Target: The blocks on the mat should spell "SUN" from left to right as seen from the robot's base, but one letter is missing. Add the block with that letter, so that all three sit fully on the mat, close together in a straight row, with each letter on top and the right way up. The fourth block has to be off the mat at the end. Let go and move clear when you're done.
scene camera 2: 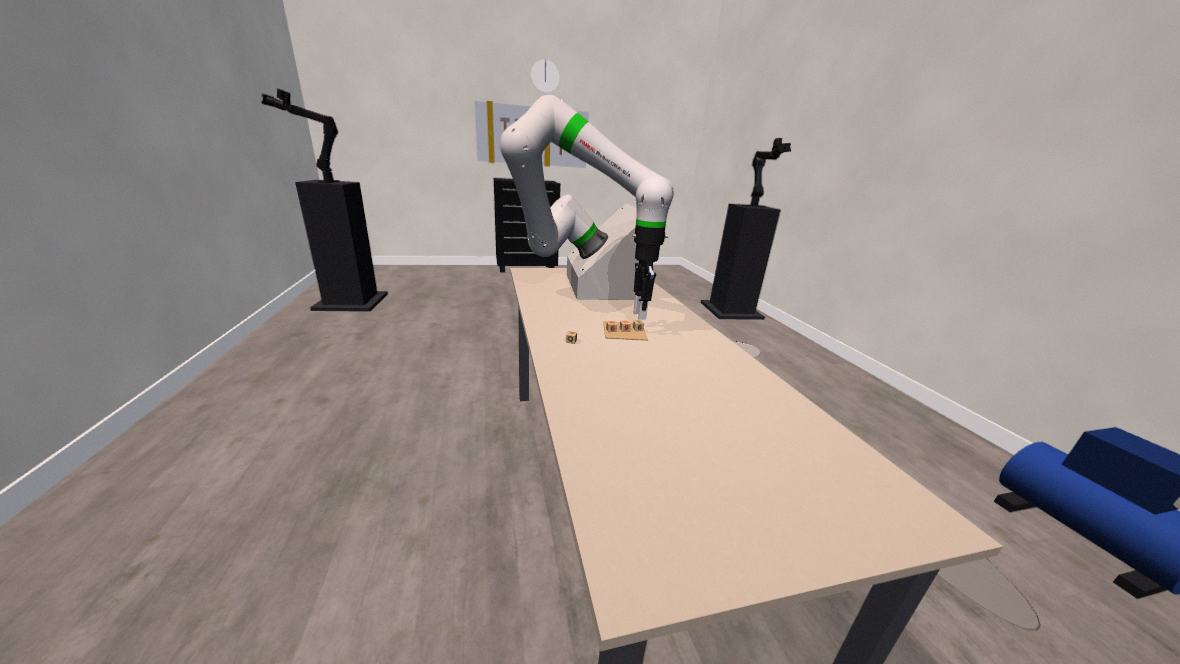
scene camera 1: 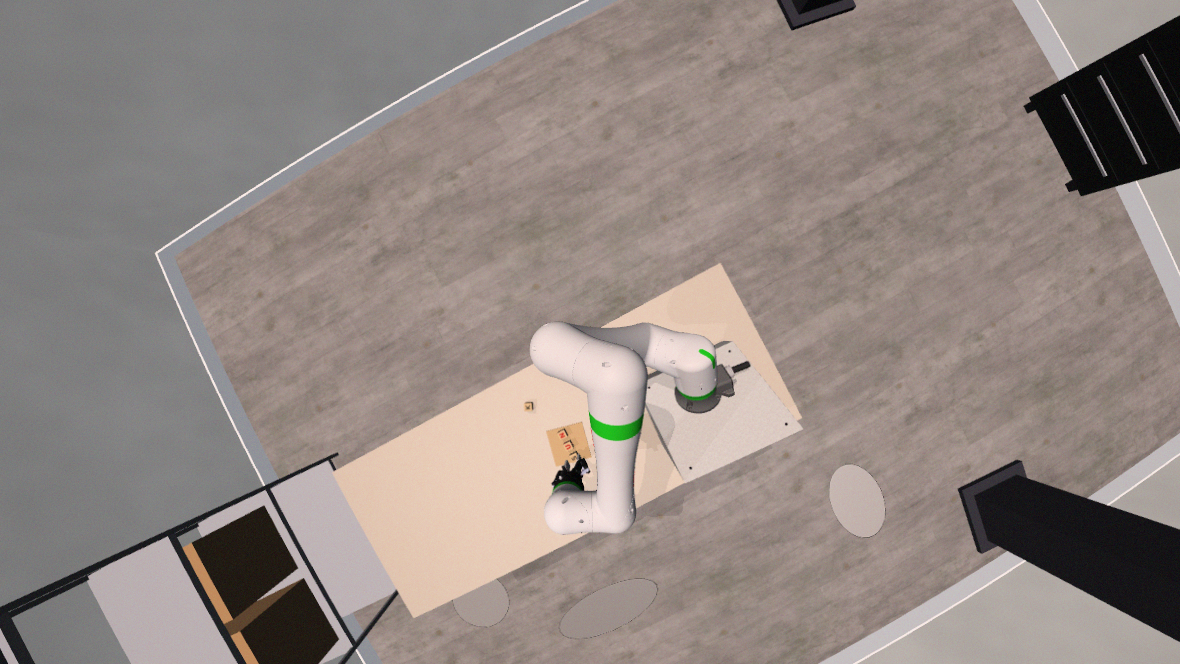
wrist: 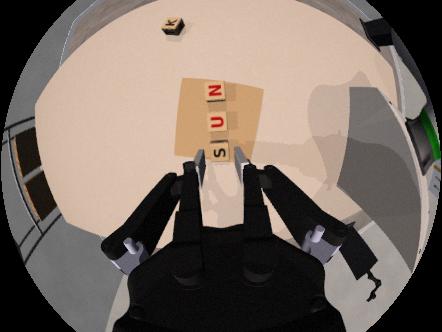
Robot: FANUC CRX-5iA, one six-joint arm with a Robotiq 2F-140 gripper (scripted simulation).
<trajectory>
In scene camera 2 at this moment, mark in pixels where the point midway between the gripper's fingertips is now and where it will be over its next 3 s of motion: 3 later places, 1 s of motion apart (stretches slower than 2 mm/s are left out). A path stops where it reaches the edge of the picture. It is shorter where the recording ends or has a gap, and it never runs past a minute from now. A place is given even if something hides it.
The gripper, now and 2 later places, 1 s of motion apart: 639, 316; 641, 298; 643, 281
</trajectory>
